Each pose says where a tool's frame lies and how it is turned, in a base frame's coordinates. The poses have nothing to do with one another.
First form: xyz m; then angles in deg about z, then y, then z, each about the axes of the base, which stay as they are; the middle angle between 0 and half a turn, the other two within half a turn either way.
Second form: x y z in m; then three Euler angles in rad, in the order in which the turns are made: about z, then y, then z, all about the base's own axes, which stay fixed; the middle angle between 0 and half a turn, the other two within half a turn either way. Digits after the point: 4 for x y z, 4 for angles.
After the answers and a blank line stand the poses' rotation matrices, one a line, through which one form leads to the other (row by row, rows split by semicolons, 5 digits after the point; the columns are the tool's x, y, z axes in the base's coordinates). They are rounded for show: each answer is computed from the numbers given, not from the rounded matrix.
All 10 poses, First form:
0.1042 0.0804 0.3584 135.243 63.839 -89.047
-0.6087 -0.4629 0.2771 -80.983 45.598 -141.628
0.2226 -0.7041 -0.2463 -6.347 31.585 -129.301
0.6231 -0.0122 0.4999 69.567 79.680 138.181
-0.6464 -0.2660 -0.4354 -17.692 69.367 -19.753
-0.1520 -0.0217 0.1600 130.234 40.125 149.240
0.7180 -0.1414 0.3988 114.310 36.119 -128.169
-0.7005 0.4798 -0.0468 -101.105 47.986 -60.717
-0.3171 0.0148 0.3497 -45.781 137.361 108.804
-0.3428 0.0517 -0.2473 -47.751 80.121 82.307
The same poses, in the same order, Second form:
0.1042 0.0804 0.3584 2.3604 1.1142 -1.5542
-0.6087 -0.4629 0.2771 -1.4134 0.7958 -2.4719
0.2226 -0.7041 -0.2463 -0.1108 0.5513 -2.2567
0.6231 -0.0122 0.4999 1.2142 1.3907 2.4117
-0.6464 -0.2660 -0.4354 -0.3088 1.2107 -0.3448
-0.1520 -0.0217 0.1600 2.2730 0.7003 2.6047
0.7180 -0.1414 0.3988 1.9951 0.6304 -2.2370
-0.7005 0.4798 -0.0468 -1.7646 0.8375 -1.0597
-0.3171 0.0148 0.3497 -0.7990 2.3974 1.8990
-0.3428 0.0517 -0.2473 -0.8334 1.3984 1.4365

0.69880 -0.71516 0.01493; 0.32475 0.29858 -0.89743; 0.63736 0.63197 0.44090
-0.69907 -0.44448 -0.56013; 0.70623 -0.55185 -0.44350; -0.11197 -0.70562 0.69969
-0.62181 0.70944 -0.33175; -0.58514 -0.70239 -0.40530; -0.52055 -0.05790 0.85186
-0.67144 -0.10767 -0.73320; -0.65666 -0.37211 0.65599; -0.34346 0.92192 0.17915
0.21325 0.42277 0.88079; -0.39948 0.86045 -0.31629; -0.89159 -0.28441 0.35238
0.03397 0.83196 -0.55379; -0.90861 0.25649 0.32960; 0.41626 0.49199 0.76464
0.92199 0.13129 -0.36428; -0.30174 0.83318 -0.46343; 0.24267 0.53720 0.80779
-0.91894 0.15325 0.36341; -0.36752 -0.66706 -0.64804; 0.14310 -0.72907 0.66931
0.84380 -0.49024 -0.21834; -0.25464 -0.72387 0.64122; -0.47240 -0.48546 -0.73564
0.74901 -0.64930 0.13188; 0.01523 0.21586 0.97631; -0.66238 -0.72925 0.17157

